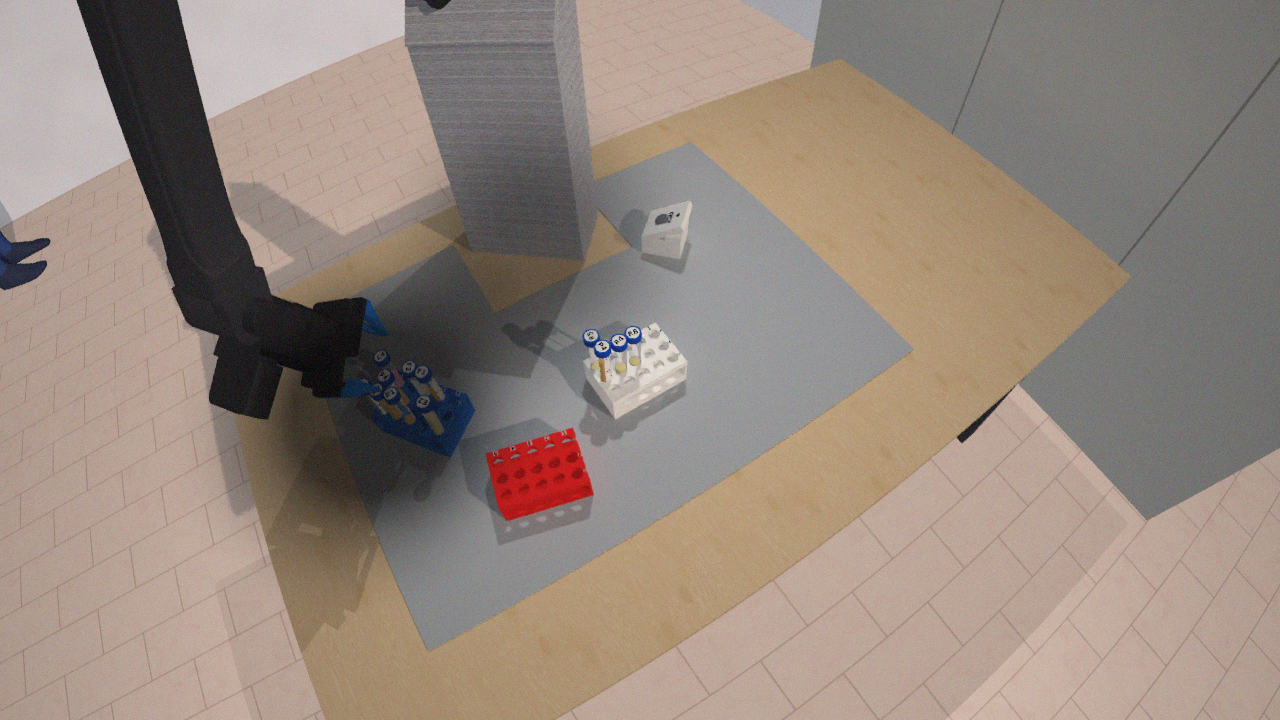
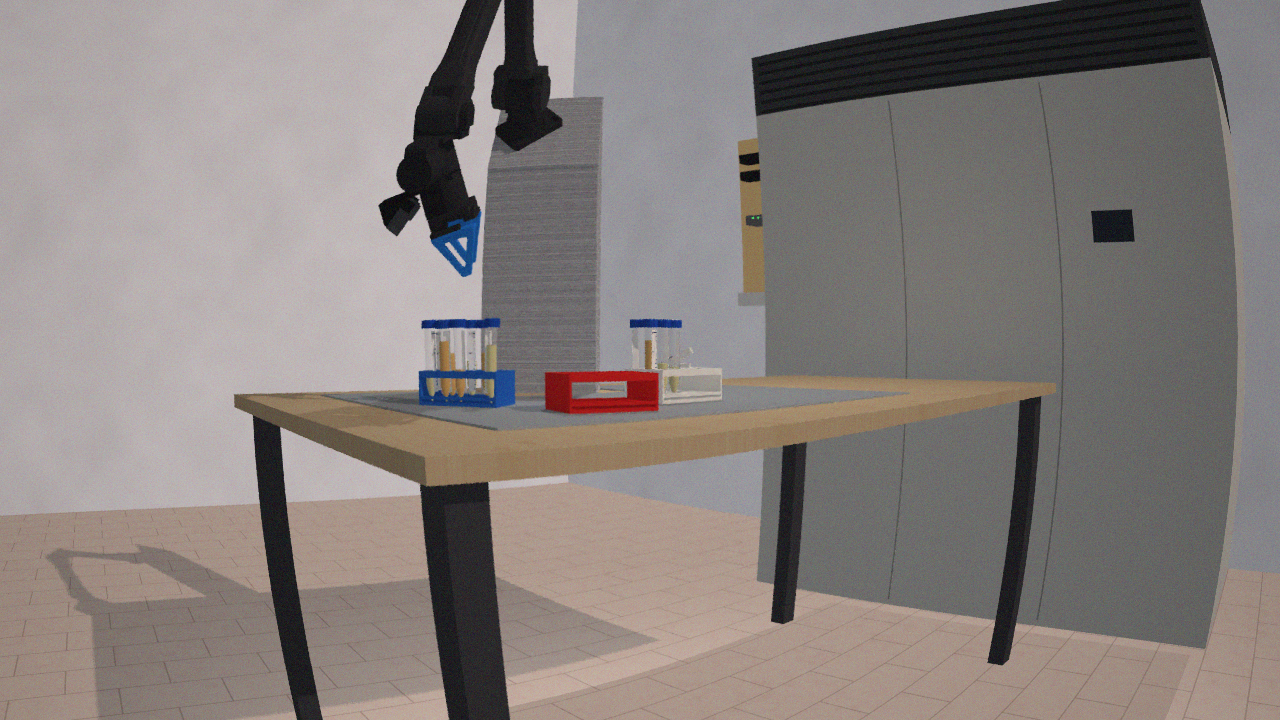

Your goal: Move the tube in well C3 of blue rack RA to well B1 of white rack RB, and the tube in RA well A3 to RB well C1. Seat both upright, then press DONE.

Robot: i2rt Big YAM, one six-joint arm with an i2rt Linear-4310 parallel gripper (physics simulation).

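Frame: origin at the arm's base, x back, y left, z down, level; millimetres.
Where they show: gripper, between the fingertips: (image 1: 381, 362) (image 2: 469, 269); arm's base, origin of its link: (image 2: 528, 129).
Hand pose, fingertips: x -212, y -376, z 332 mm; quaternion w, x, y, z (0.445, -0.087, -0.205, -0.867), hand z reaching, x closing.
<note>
Things, the pixels of their top centre, and the offset from my fingertips.
- Blue rack RA, centre of its top: (image 2: 466, 370) (image 1: 418, 405) dy +13, dx +16, dz +147 mm
- White rack RB, centre of its top: (image 1: 634, 361) (image 2: 673, 368) dy +280, dx -178, dz +147 mm
- white sloped box, centre of its top: (image 1: 667, 210) (image 2: 672, 347) dy +534, dx -29, dz +117 mm
- empty red rack, centre of its top: (image 2: 600, 372) (image 1: 536, 467) dy +65, dx -190, dz +147 mm
Blue rack RA (image 1: 458, 431) (image 2: 506, 390) stands at the mat's left end and holds several upright blue-capped tubes (image 1: 424, 402) (image 2: 444, 358); the well labels cannot be read, so the C3 and A3 tubes cannot be told apart. White rack RB (image 1: 626, 402) (image 2: 704, 370) stands mid-mat with several upright capped tubes (image 1: 602, 349) (image 2: 648, 344) along its left part; wells on its right are empty. My gripper (image 1: 379, 361) (image 2: 465, 272) is open and empty, its blue fingertips clearly above RA's tubes. A white sloped box (image 1: 665, 240) with dark marks, perhaps the DONE button, stands at the mat's back.
An empty red rack (image 1: 541, 503) (image 2: 601, 409) stands between RA and RB, nearer the front edge. A tall grey column (image 1: 519, 152) (image 2: 546, 232) rises behind the mat. A large grey cabinet (image 1: 1074, 179) (image 2: 966, 313) stands beyond the table's right side.
</note>
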